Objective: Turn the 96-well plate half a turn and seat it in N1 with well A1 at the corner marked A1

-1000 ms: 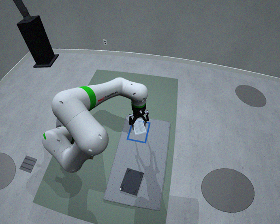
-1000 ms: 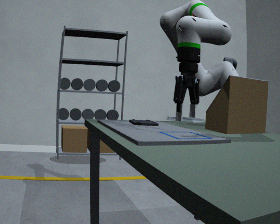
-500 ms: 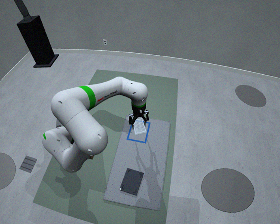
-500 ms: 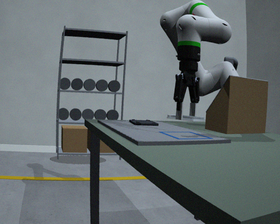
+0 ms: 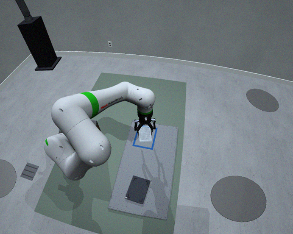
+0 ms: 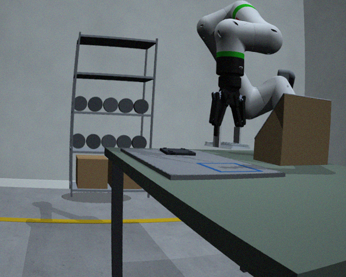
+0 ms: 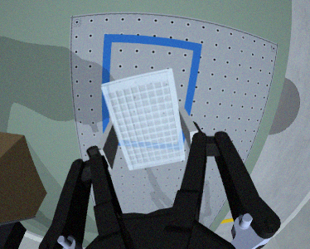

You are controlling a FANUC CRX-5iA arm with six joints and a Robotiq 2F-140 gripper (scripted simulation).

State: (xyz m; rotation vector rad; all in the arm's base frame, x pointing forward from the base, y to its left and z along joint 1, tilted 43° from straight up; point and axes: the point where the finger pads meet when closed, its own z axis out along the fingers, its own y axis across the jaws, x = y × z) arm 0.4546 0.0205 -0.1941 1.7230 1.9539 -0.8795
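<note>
My gripper is now 10 mm past the dark plate nest N1, 390 mm to the left of it and 80 mm above it. Also, from my hand: white 96-well plate 20 mm below; then white mark 80 mm behind, 450 mm to the right, 80 mm below.
</note>
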